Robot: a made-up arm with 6 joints.
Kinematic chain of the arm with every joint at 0, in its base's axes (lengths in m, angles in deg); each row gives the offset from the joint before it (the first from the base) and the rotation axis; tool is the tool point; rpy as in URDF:
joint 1: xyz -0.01 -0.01 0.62 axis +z
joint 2: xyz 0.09 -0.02 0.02 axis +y
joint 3: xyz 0 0 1.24 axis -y
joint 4: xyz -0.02 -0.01 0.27 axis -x
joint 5: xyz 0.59 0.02 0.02 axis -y
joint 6: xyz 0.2 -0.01 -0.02 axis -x
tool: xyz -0.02 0.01 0 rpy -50.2 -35.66 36.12
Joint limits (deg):
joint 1: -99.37..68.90
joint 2: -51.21..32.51
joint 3: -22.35..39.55
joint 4: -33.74..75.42
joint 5: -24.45..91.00
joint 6: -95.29..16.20
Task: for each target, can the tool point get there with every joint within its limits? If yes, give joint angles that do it. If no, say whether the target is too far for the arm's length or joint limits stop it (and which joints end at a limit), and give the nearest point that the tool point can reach.
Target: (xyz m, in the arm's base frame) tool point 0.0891 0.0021 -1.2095
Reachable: no: joint limits stop it (at a limit: joint 2, joint 3, joint 5, joint 6) | nearest point 1.3111 0.1513 1.2039 | short by 2.709 m
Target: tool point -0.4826 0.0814 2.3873
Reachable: yes | joints -3.97 -38.34 13.08 46.79 33.53 1.04
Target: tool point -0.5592 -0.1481 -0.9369
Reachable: no: joint limits stop it (at a limit: joint 1, joint 2, joint 3, joint 5, joint 6) | nearest point -0.2730 -1.3167 1.2050 | short by 2.457 m
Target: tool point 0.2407 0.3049 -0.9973
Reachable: no: joint limits stop it (at a limit: joint 2, joint 3, joint 5, joint 6) | nearest point 0.8190 1.0312 1.2039 | short by 2.389 m
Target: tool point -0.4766 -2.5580 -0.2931
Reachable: no: too far | nearest point -0.2687 -1.4229 1.2453 | short by 1.923 m
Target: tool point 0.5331 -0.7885 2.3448
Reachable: yes | joints -52.14 11.52 14.31 -11.68 75.11 -12.80
